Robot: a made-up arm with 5 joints. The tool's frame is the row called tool. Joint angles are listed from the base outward.
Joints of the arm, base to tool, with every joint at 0 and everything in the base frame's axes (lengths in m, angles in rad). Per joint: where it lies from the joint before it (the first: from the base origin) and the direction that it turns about. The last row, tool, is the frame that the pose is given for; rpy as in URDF.
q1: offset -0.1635 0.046 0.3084 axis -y
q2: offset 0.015 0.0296 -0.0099 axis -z
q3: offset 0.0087 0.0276 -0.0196 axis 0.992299 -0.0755 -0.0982
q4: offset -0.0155 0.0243 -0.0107 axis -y
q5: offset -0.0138 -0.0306 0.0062 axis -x
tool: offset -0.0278 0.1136 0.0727 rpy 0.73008 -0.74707 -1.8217
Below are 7 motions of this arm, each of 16 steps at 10 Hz.
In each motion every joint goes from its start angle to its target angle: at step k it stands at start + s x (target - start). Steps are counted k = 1, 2, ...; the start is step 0. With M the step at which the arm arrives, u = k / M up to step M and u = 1 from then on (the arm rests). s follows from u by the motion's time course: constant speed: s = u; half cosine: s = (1 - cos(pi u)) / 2; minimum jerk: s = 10 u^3 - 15 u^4 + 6 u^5.
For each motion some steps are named. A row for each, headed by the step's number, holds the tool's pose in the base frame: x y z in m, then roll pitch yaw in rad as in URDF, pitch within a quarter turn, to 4 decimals.
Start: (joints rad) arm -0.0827 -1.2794 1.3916 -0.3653 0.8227
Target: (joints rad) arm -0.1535 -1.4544 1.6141 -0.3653 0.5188
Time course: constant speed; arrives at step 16
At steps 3, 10, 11, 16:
3: -0.2183 0.0494 0.4077 0.4918 -0.0071 -0.2363
10: -0.1836 0.0411 0.4115 0.4756 0.2516 -0.1815
11: -0.1785 0.0402 0.4113 0.4732 0.2886 -0.1736
16: -0.1533 0.0371 0.4076 0.4608 0.4735 -0.1344

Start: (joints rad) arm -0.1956 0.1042 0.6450 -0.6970 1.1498
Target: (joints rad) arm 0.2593 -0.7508 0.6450 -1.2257 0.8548
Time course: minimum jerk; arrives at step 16
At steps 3, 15, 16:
3: -0.2124 0.2198 0.3233 -0.3749 -0.8819 -0.4850
15: -0.2754 0.1319 0.3375 -0.4223 -0.7093 0.4424
16: -0.2754 0.1317 0.3374 -0.4236 -0.7086 0.4451

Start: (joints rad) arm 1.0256 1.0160 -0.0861 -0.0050 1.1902
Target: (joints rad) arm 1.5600 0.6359 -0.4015 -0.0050 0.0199
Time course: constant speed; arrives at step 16
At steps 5, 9, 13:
5: -0.0463 0.2042 0.3627 1.3743 -0.4127 2.8658
9: -0.0836 0.2176 0.3783 1.3647 -0.1230 3.0421
13: -0.1244 0.2259 0.3798 1.4246 0.1476 -3.0600

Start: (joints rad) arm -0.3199 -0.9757 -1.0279 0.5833 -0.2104
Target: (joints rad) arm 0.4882 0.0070 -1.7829 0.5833 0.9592
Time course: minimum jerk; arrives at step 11
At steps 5, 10, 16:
5: -0.2484 0.0785 0.1718 -2.7846 -0.7798 3.0119
10: -0.1238 0.0104 0.1878 -2.6396 0.4845 2.2893
16: -0.1234 0.0095 0.1889 -2.6415 0.4964 2.2799

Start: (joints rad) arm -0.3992 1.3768 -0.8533 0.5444 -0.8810
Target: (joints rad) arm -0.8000 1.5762 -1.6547 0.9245 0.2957
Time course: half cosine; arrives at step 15
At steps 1, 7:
1: -0.0722 0.2053 0.3020 0.9216 -1.0662 -2.8428
7: -0.1193 0.2065 0.2014 -2.3002 -1.1289 0.6020

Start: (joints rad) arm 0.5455 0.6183 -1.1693 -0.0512 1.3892
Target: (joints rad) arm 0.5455 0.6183 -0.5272 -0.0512 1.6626
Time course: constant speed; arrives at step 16
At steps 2, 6, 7, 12, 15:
2: -0.1359 0.0897 0.1581 -2.9170 -0.1232 1.1608
6: -0.1265 0.0980 0.1566 -2.9526 -0.2037 1.1961
7: -0.1242 0.1002 0.1564 -2.9621 -0.2237 1.2053
12: -0.1128 0.1113 0.1565 -3.0131 -0.3224 1.2544
15: -0.1060 0.1182 0.1574 -3.0471 -0.3807 1.2866

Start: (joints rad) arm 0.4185 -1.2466 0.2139 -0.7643 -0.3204
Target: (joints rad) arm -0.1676 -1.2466 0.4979 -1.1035 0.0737
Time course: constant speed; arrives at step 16
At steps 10, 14, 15, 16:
10: -0.2267 0.1455 0.3821 -0.2876 -0.2377 0.0658
14: -0.2191 0.1445 0.3898 -0.2964 -0.0591 0.1714
15: -0.2171 0.1439 0.3918 -0.2913 -0.0146 0.1986
16: -0.2149 0.1432 0.3938 -0.2832 0.0295 0.2264

